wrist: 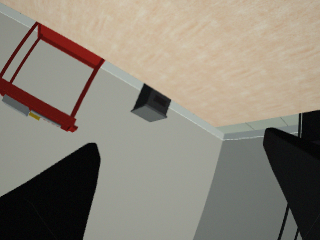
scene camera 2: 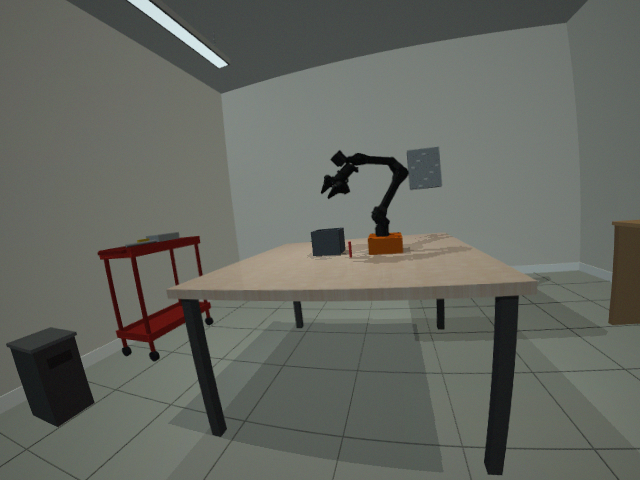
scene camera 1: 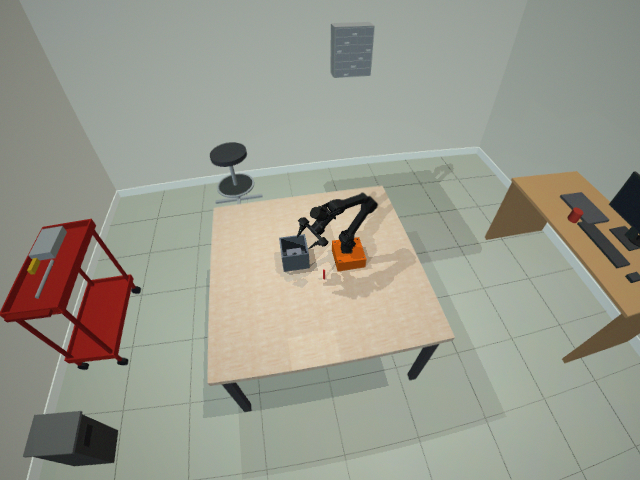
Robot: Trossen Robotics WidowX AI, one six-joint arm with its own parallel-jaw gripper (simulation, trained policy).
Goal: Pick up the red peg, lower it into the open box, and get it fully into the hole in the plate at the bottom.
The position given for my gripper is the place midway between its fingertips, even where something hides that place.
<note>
In view: my gripper (wrist: 183,144) and a dark box (scene camera 2: 331,241).
The dark box shows as well in scene camera 1 (scene camera 1: 298,261). The wrist view misses the dark box: it is out of frame.
</note>
